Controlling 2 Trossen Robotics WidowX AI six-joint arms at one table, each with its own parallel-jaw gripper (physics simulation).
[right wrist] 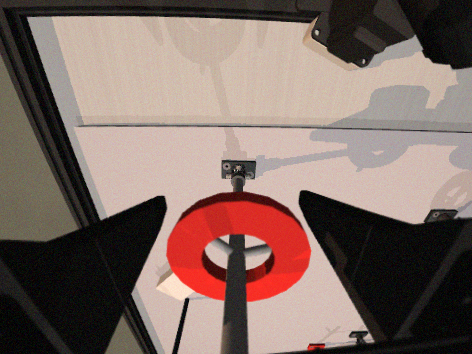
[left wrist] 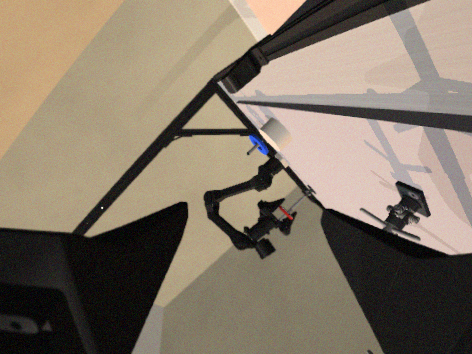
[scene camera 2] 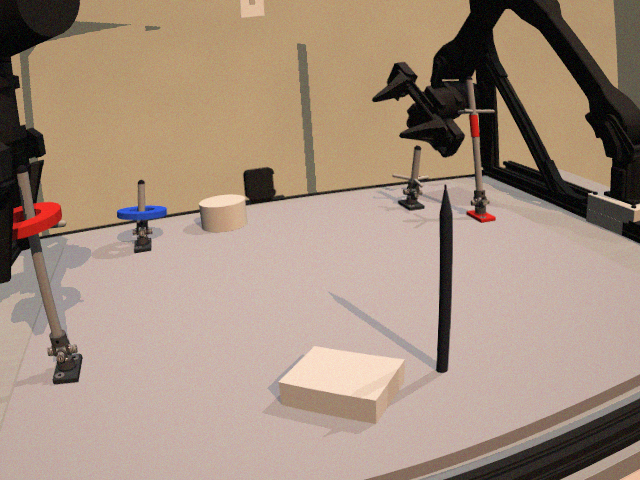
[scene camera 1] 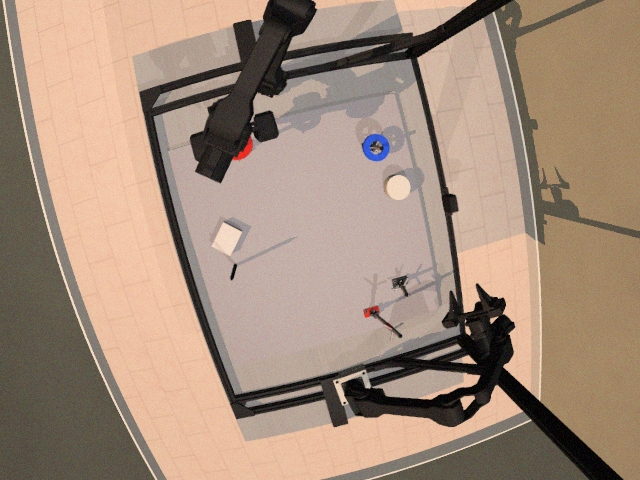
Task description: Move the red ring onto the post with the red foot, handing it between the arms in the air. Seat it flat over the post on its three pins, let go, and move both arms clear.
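Places are measured from the left arm's base along level axes (x back, y right, z up), in millimetres.
Where they show: left gripper, fingertip midpoint: (left wrist: 254,212) (scene camera 2: 386,116) (scene camera 1: 463,287); right gripper, fingertip midpoint: (right wrist: 233,199) (left wrist: 290,205) (scene camera 2: 16,264); left arm's base at its link origin: (scene camera 2: 629,197) (scene camera 1: 353,388); right arm's base at its link origin: (right wrist: 357,15) (left wrist: 278,160) (scene camera 1: 268,82).
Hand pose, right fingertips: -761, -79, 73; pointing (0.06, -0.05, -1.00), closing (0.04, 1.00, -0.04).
Observation:
Things, the pixels of their top centre, and the offset from my right fingertips, as dx, dy, dz. "spot": a spot on its surface instead.
- red ring at its top centre: (right wrist: 238,263) (scene camera 2: 20,214) (scene camera 1: 236,144) (left wrist: 284,213) +13, +2, +38
- tall leaning post at a spot on its surface: (right wrist: 235,310) spot: +15, +0, +57
- post with the red foot, surface spot: (scene camera 2: 476,160) spot: +551, +203, -26
- short black-footed post at a spot on its surface: (scene camera 2: 415,165) spot: +500, +285, -42
- blue ring at its top centre: (scene camera 2: 140,205) (scene camera 1: 377,147) (left wrist: 256,146) +121, +324, -48
- cream cylinder at its top centre: (scene camera 2: 221,200) (left wrist: 269,140) (scene camera 1: 398,187) +238, +354, -68
- cream block at its top centre: (scene camera 2: 342,371) (right wrist: 179,286) (scene camera 1: 226,239) +227, -108, -83
- upright black rod at its top centre: (scene camera 2: 445,184) (scene camera 1: 231,280) +303, -113, +37
The red ring (scene camera 1: 244,150) (scene camera 2: 47,218) (left wrist: 285,213) (right wrist: 185,250) sits high around a tall leaning post (scene camera 2: 45,289) (right wrist: 235,310) with a black foot, on its pins. My right gripper (right wrist: 233,199) is open, its fingertips on either side of the ring, with gaps in the right wrist view; scene camera 1 hides its fingers under the arm. The post with the red foot (scene camera 1: 371,311) (scene camera 2: 476,160) stands bare, with a red band and pins near its top. My left gripper (scene camera 1: 464,289) (scene camera 2: 387,117) is open and empty, raised near the table edge beyond that post.
A short black-footed post (scene camera 1: 399,282) (scene camera 2: 415,165) stands beside the red-footed one. A blue ring (scene camera 1: 366,147) (scene camera 2: 126,213) sits on another post near a cream cylinder (scene camera 1: 398,187) (scene camera 2: 223,214). A cream block (scene camera 1: 226,238) (scene camera 2: 330,379) lies by an upright black rod (scene camera 1: 233,271) (scene camera 2: 444,289).

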